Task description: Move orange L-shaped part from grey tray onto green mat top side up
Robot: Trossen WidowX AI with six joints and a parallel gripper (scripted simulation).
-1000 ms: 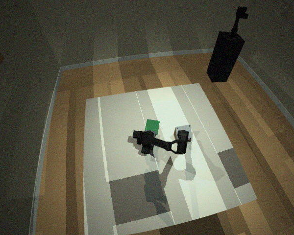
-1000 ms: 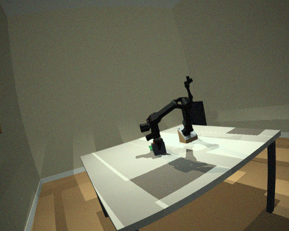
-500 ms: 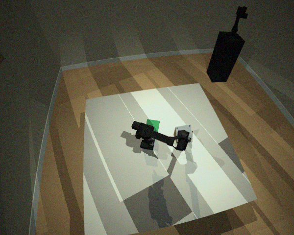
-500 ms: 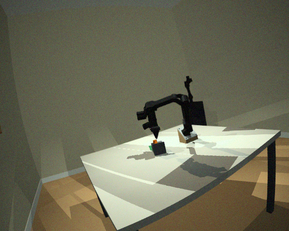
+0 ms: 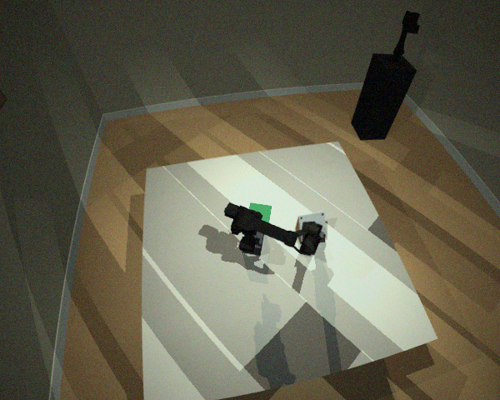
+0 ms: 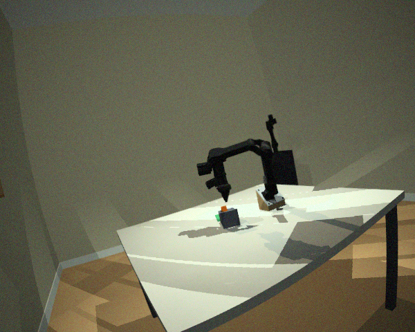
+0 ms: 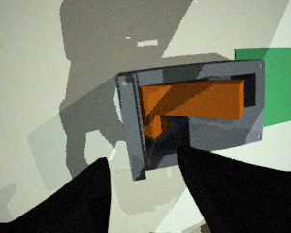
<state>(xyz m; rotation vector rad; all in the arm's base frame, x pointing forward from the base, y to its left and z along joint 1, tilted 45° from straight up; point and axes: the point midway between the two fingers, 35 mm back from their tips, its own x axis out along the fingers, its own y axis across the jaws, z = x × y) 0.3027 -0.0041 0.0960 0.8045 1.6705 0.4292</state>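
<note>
The orange l-shaped part lies 10 cm below my gripper tip, 4 cm to the right of it and 2 cm behind it. From my gripper tip the other things lie so: green mat: 21 cm to the right, 16 cm below, 6 cm behind.
</note>
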